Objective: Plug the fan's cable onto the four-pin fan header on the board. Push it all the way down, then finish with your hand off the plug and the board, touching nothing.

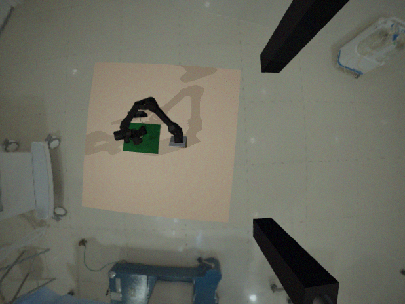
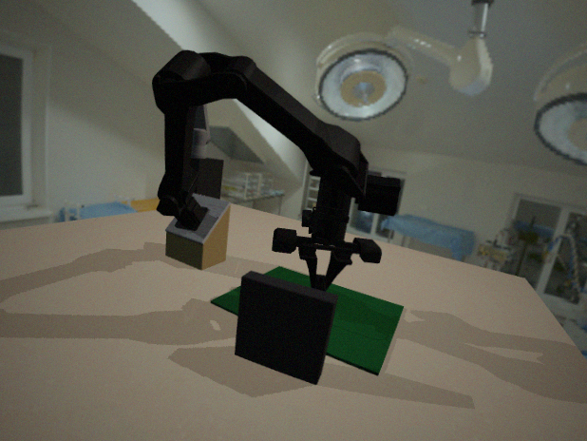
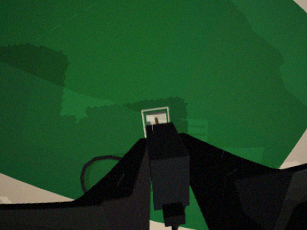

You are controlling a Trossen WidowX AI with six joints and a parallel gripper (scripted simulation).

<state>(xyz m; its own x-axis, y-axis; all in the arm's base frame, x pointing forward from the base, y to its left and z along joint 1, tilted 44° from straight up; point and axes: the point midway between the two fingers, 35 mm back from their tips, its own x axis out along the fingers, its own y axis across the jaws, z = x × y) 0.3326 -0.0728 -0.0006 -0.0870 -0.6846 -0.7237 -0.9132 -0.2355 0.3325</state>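
Right now the dark fan plug is 10 mm to the right of my gripper tip and 10 mm above it. Round my gripper tip: green board 10 mm to the left, 60 mm below; then black square fan 160 mm to the right, 20 mm above.
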